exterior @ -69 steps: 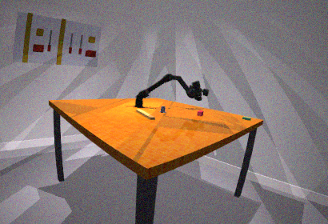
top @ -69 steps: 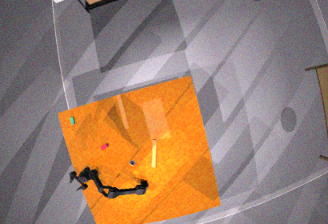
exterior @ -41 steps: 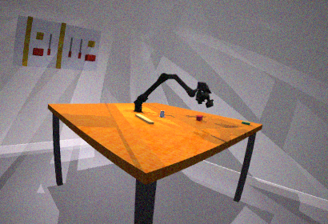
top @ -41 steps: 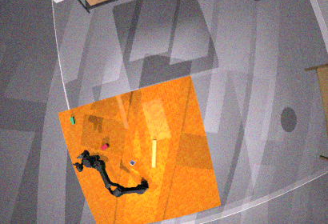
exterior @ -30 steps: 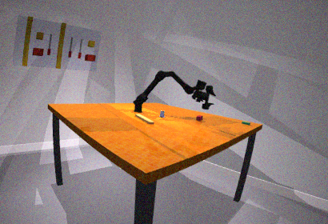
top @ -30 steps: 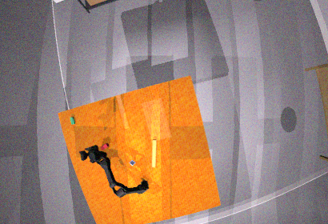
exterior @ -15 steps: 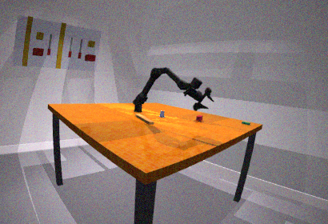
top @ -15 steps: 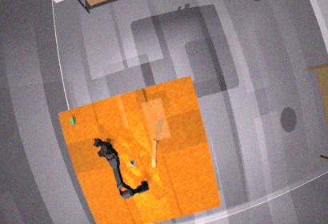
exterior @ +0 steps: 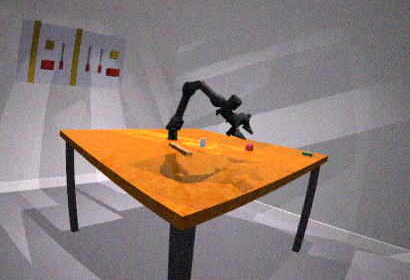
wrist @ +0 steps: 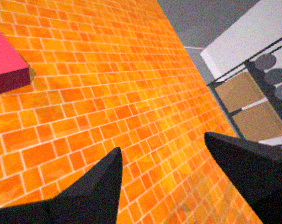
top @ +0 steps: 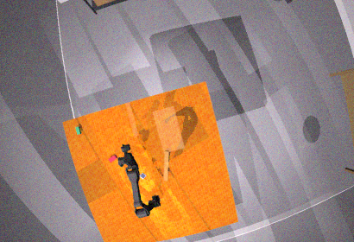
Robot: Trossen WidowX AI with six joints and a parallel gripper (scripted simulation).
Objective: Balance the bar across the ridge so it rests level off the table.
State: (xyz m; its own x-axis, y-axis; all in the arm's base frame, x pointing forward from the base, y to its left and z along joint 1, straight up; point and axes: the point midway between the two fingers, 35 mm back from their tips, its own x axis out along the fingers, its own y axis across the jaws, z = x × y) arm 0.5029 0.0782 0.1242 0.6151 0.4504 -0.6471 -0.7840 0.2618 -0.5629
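The pale bar lies 260 mm to the right of my gripper tip, 250 mm behind it and 90 mm below it. Round my gripper tip: red block 150 mm to the left, 90 mm below, 80 mm behind; then green block 410 mm to the left, 220 mm ahead, 90 mm below.
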